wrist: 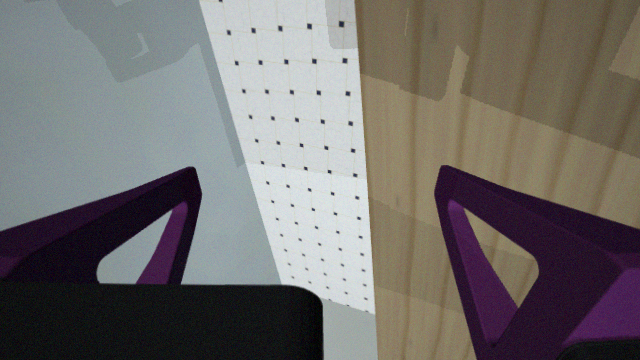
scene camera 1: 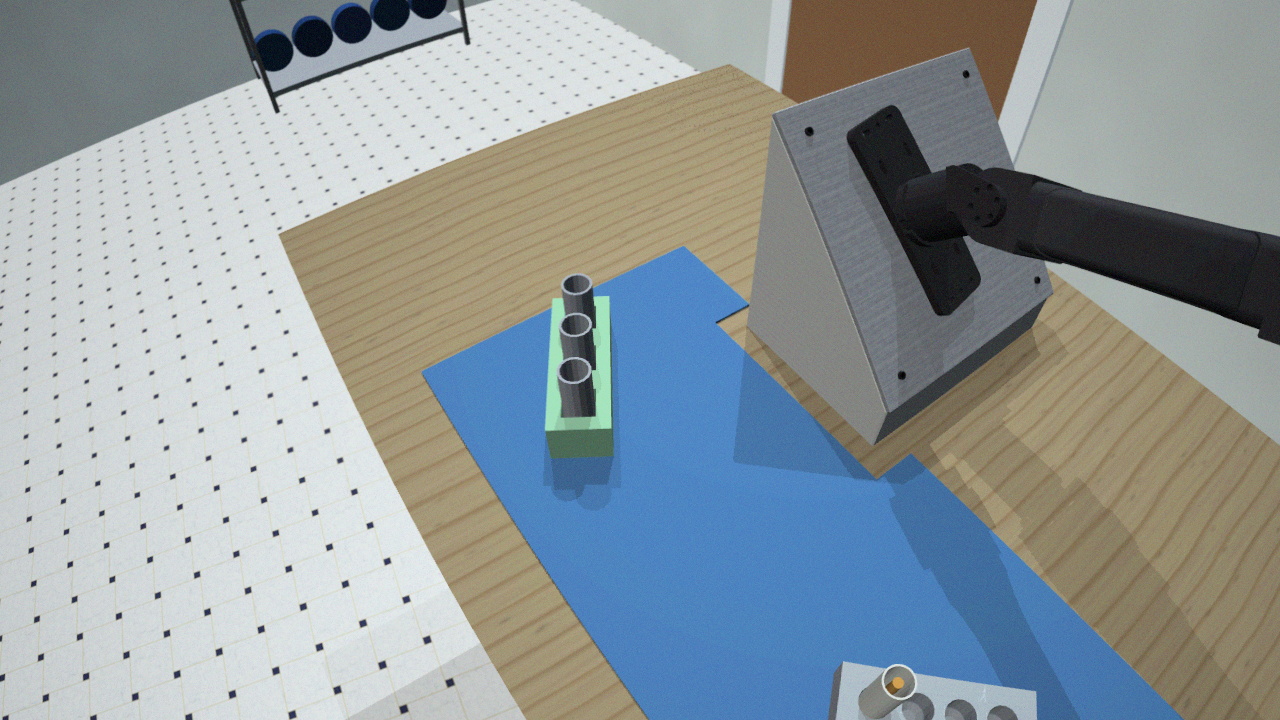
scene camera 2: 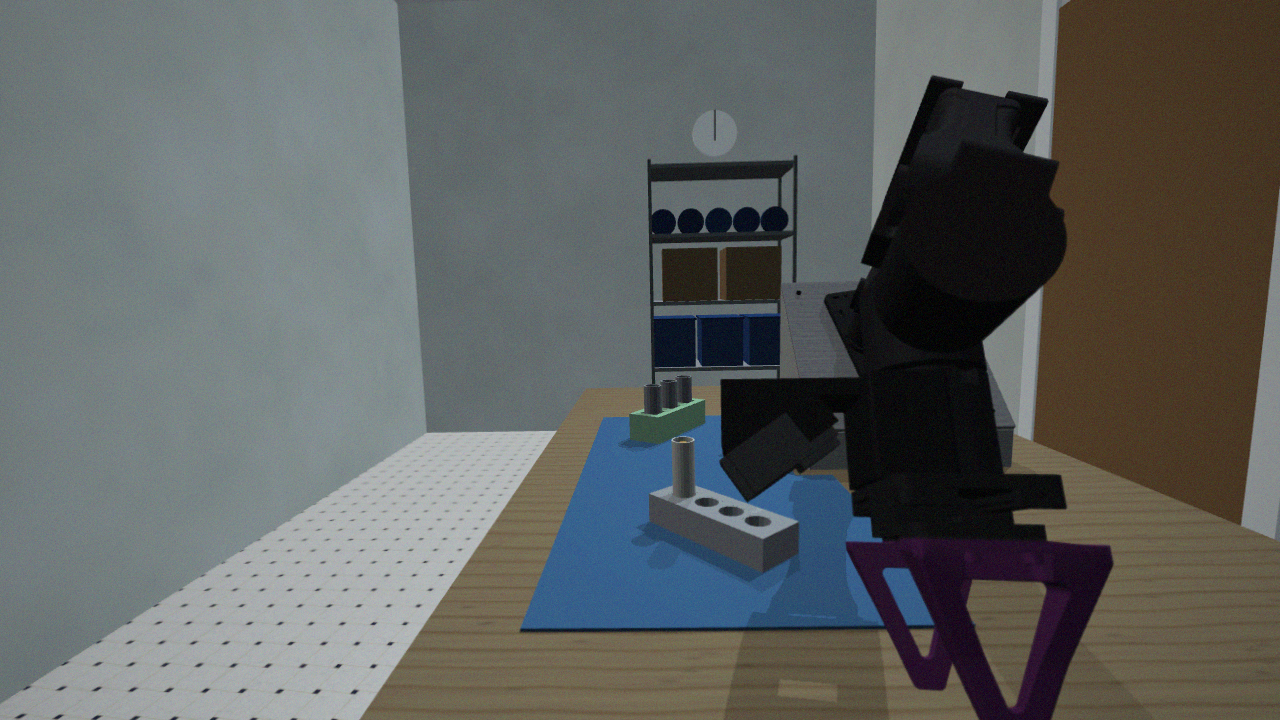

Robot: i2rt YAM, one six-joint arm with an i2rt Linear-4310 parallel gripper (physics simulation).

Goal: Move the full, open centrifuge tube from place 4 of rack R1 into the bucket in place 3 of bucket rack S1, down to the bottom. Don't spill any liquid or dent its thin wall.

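Where they show: gripper, fingertip midpoint: (wrist: 318,179) (scene camera 2: 965,716); arm's base at its link origin: (scene camera 1: 914,212).
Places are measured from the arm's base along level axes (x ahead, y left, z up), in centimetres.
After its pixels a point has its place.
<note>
The open centrifuge tube (scene camera 1: 881,701) {x 34.2, y 25.3, z -9.3 cm} (scene camera 2: 682,470) {x 33.3, y 26.5, z -10.6 cm} stands upright in an end hole of the light grey rack R1 (scene camera 1: 854,677) {x 32.6, y 22.7, z -13.7 cm} (scene camera 2: 711,530) {x 31.3, y 32.2, z -15.0 cm}. Something orange shows inside its mouth. The rack's other three holes are empty. The green bucket rack S1 (scene camera 1: 580,442) {x 34.5, y -8.6, z -14.4 cm} (scene camera 2: 646,426) {x 34.1, y -8.4, z -14.2 cm} stands farther back and holds three upright grey buckets: a near one (scene camera 1: 577,394) {x 33.5, y -9.7, z -9.2 cm}, a middle one (scene camera 1: 577,347) {x 30.2, y -14.1, z -9.1 cm} and a far one (scene camera 1: 578,307) {x 26.8, y -18.5, z -9.4 cm}. I cannot tell which is place 3. My gripper (scene camera 2: 971,702) {x 26.4, y 63.5, z -9.9 cm} (wrist: 318,179) {x 26.4, y 63.5, z -9.9 cm} is open and empty, its purple fingers wide apart, to the right of R1 in scene camera 2.
Both racks stand on a blue mat (scene camera 1: 716,537) {x 30.8, y 5.8, z -16.9 cm} (scene camera 2: 590,573) {x 43.3, y 35.5, z -17.0 cm} on the wooden table (scene camera 1: 501,197) {x 17.7, y -49.5, z -17.3 cm} (scene camera 2: 483,644) {x 51.3, y 44.8, z -17.3 cm}. A grey slanted mount (scene camera 1: 805,268) {x 11.0, y -4.0, z -3.7 cm} carries my black arm (scene camera 1: 1145,237) {x 7.3, y 20.1, z 14.0 cm} (scene camera 2: 930,402) {x 26.9, y 60.6, z 3.6 cm} on the right. The table's left edge borders the tiled floor (scene camera 1: 223,447) (wrist: 310,100).
</note>
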